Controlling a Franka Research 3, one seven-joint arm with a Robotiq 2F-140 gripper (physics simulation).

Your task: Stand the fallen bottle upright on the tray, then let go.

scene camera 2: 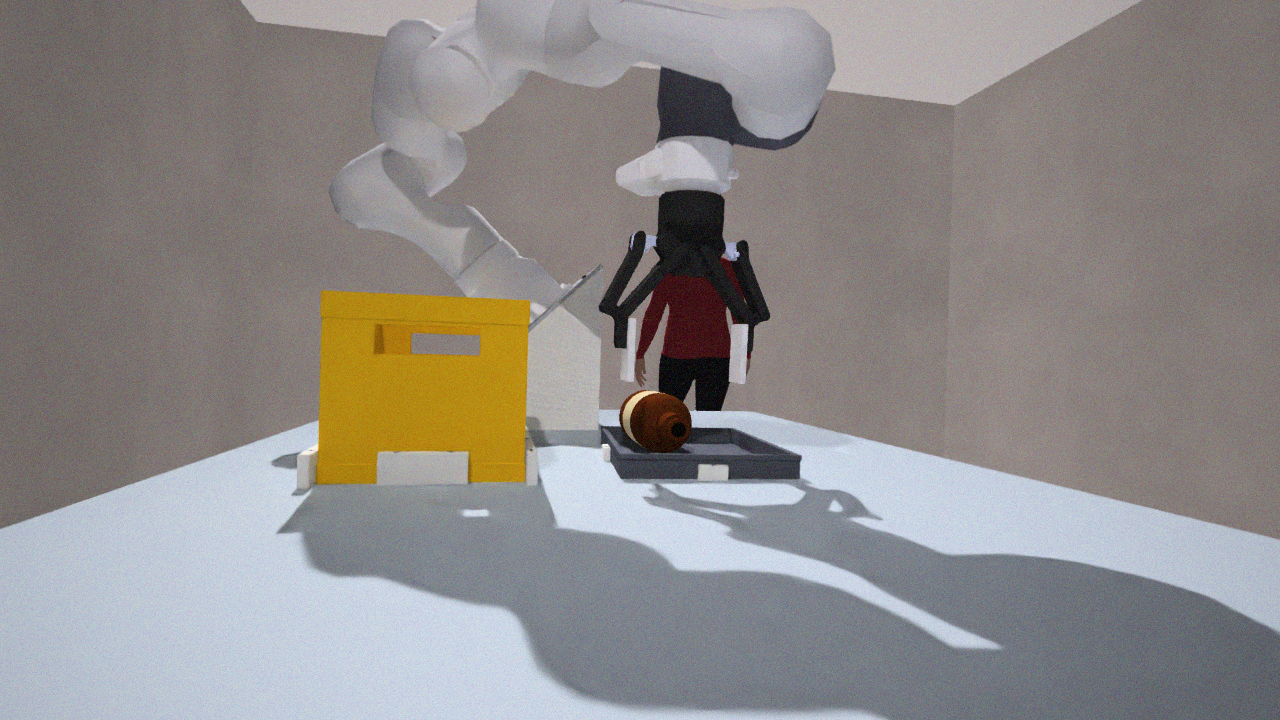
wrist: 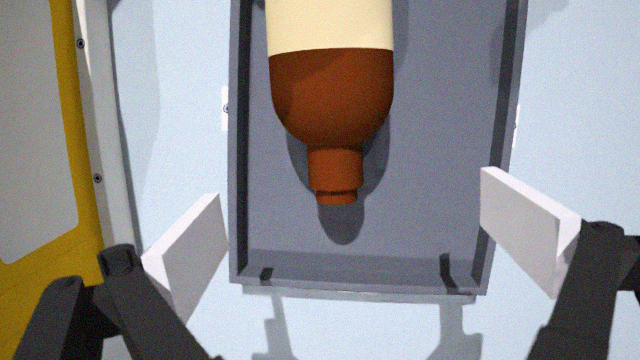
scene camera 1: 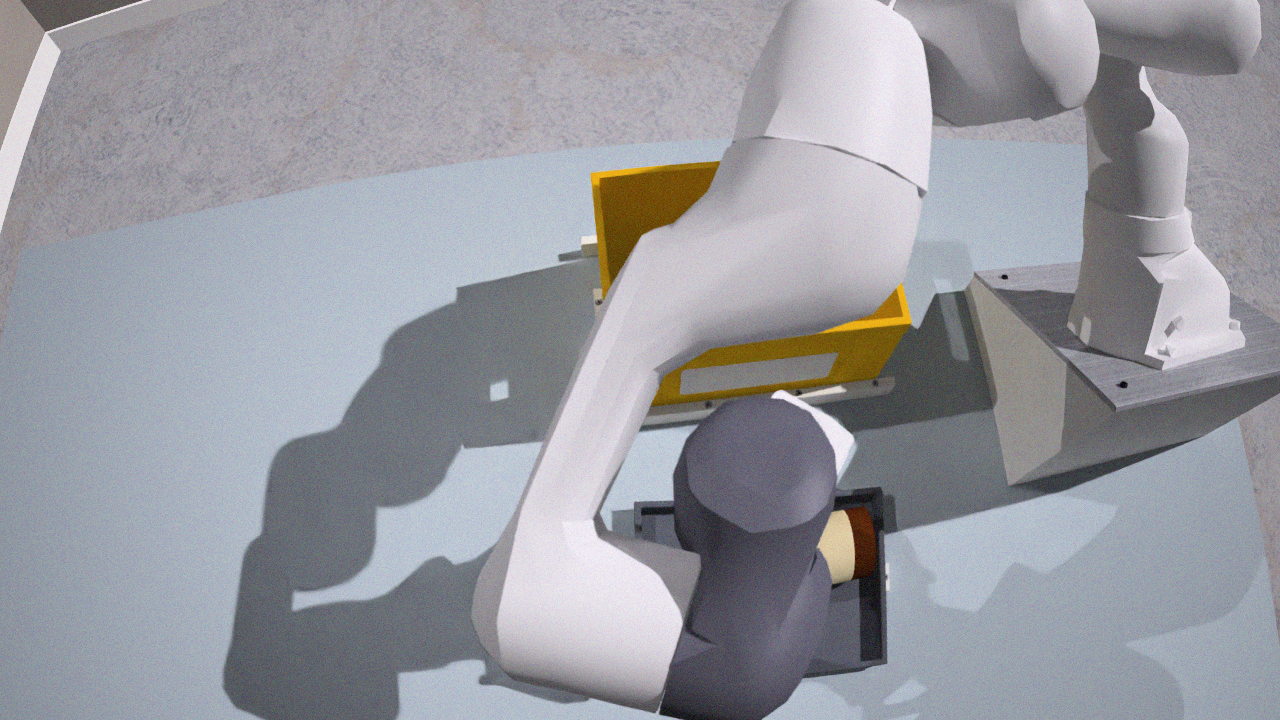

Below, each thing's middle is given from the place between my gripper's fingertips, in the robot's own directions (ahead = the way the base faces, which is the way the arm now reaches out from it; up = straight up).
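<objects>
Brown bottle (scene camera 2: 661, 423): 50 mm below my hand, 10 mm to the right of it and 70 mm behind it.
</objects>
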